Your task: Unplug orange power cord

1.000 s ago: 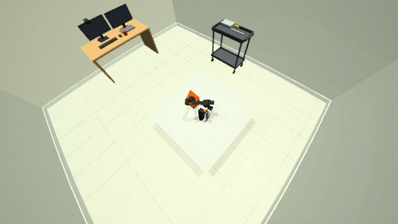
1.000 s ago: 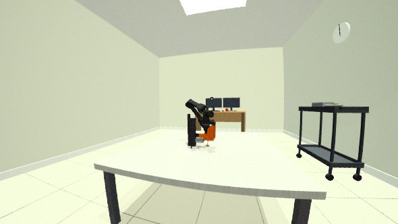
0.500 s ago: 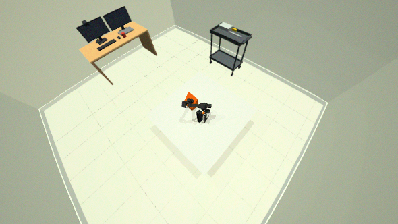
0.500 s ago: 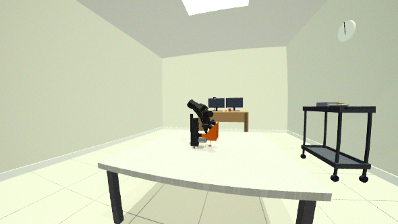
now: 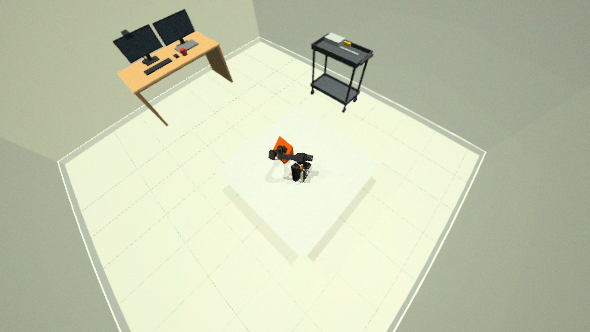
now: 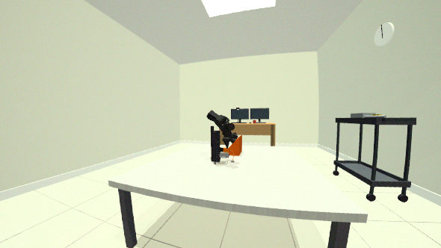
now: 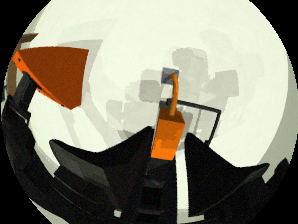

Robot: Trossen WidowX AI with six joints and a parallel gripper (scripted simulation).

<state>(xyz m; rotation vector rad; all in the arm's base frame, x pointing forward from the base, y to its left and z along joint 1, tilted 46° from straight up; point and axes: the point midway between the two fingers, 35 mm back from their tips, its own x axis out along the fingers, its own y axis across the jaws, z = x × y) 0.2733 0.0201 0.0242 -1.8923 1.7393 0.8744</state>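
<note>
The orange plug lies 10 mm ahead of my gripper tip, 30 mm to the right of it and 10 mm below it.
</note>
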